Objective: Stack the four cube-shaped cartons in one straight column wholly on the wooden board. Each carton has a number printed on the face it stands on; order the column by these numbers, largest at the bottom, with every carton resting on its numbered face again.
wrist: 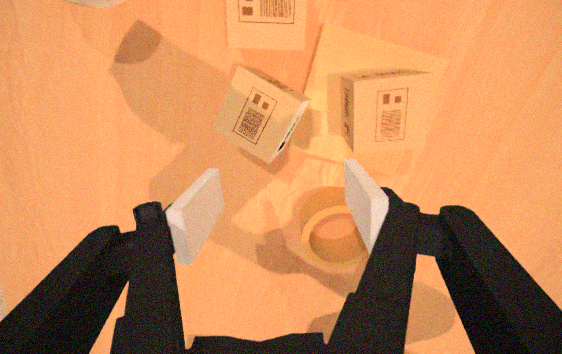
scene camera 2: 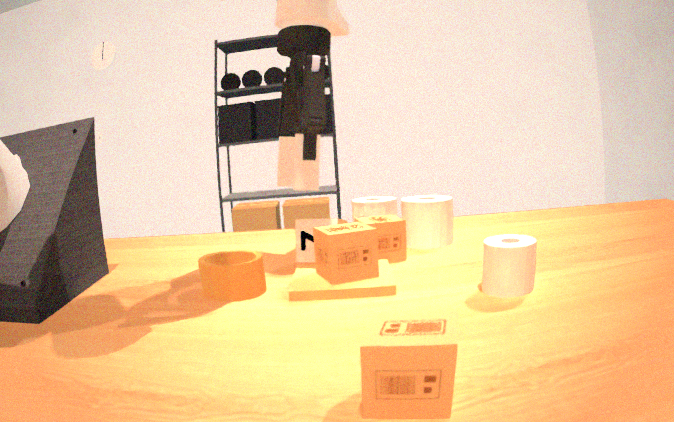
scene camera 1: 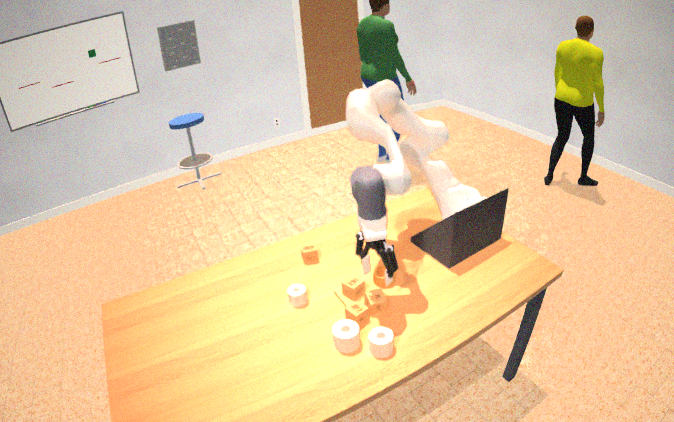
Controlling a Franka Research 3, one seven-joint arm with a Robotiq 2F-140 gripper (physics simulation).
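The open, empty gripper (scene camera 1: 378,275) (scene camera 2: 299,187) (wrist: 282,212) hangs above the table near the board. One carton (scene camera 1: 353,288) (scene camera 2: 346,252) (wrist: 390,112) sits on the wooden board (scene camera 2: 342,294) (wrist: 350,50). A second carton (scene camera 1: 376,299) (wrist: 260,117) is beside the board; its white side face (scene camera 2: 303,245) carries a black mark, partly hidden and unreadable. A third carton (scene camera 1: 356,313) (scene camera 2: 392,240) (wrist: 265,30) is at the board's far side in scene camera 2. A fourth carton (scene camera 1: 309,255) (scene camera 2: 407,380) stands apart. The other cartons' numbers do not show.
An orange ring (scene camera 2: 232,281) (wrist: 300,212) stands beside the board, below the gripper. White rolls (scene camera 1: 346,340) (scene camera 1: 381,345) stand close to the third carton; another roll (scene camera 1: 297,296) (scene camera 2: 509,270) stands farther off. A dark wedge-shaped block (scene camera 1: 475,235) (scene camera 2: 77,240) stands near the arm's base.
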